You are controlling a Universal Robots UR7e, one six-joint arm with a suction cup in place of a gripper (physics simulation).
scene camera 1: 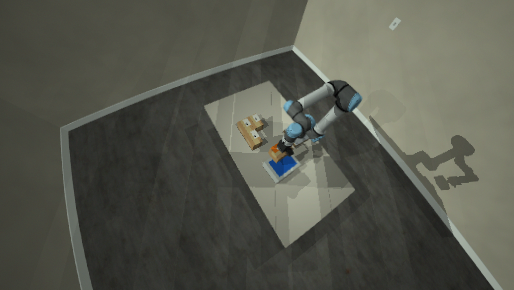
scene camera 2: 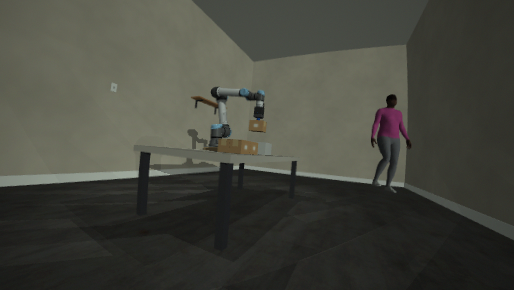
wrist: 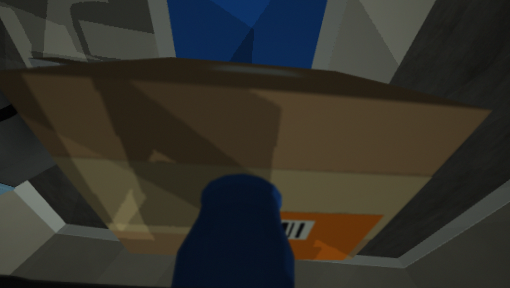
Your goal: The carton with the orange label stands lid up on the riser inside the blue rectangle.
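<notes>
There on the table rests a riser with blue rectangle point(wrist: 304, 41), and I can see it from here. My suction cup point(wrist: 238, 230) is in view too.
</notes>
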